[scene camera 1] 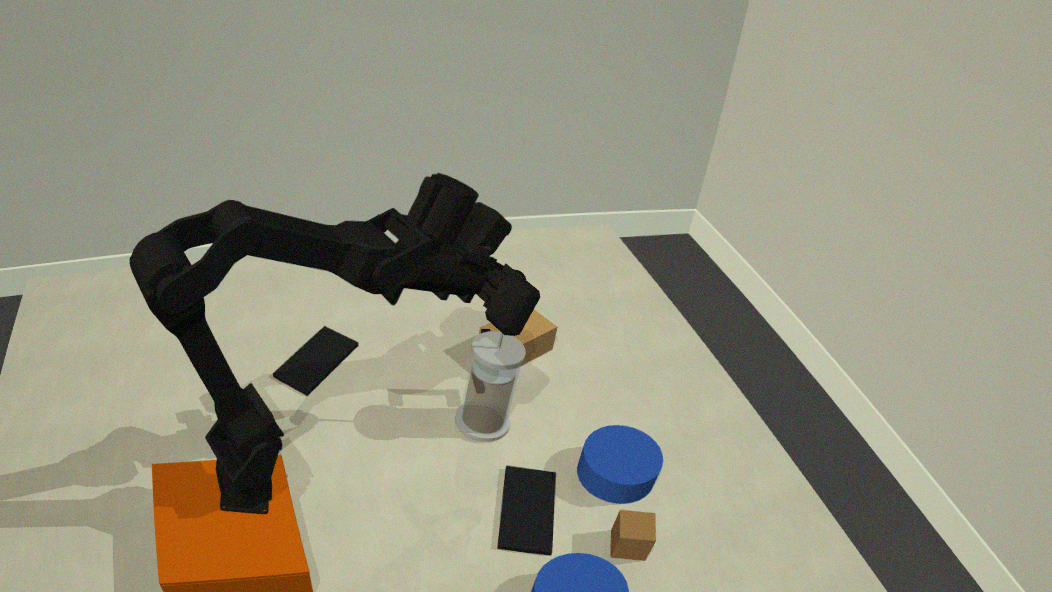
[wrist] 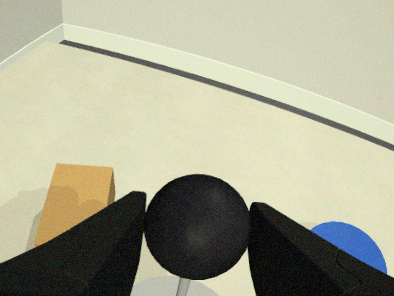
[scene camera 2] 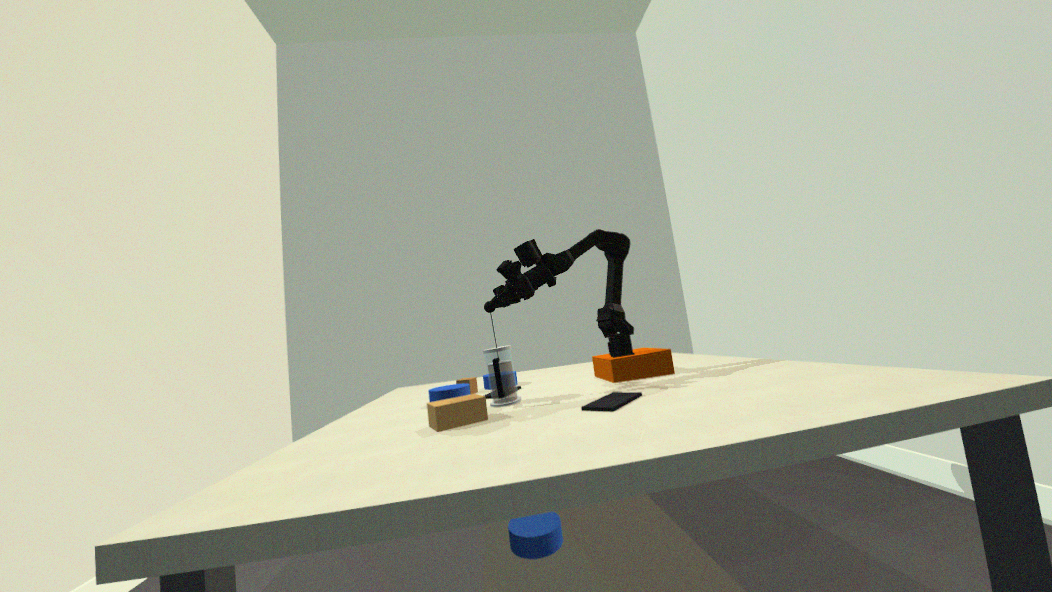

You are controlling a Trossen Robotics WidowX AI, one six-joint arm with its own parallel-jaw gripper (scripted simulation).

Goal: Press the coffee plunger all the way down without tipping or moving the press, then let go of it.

Scene:
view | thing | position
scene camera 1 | my gripper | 517,280
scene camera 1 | coffee press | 496,359
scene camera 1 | black slab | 311,364
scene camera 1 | tan box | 538,335
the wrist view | my gripper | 197,211
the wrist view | coffee press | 197,227
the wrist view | tan box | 76,192
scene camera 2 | my gripper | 487,307
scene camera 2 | coffee press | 500,370
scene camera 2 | tan box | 451,413

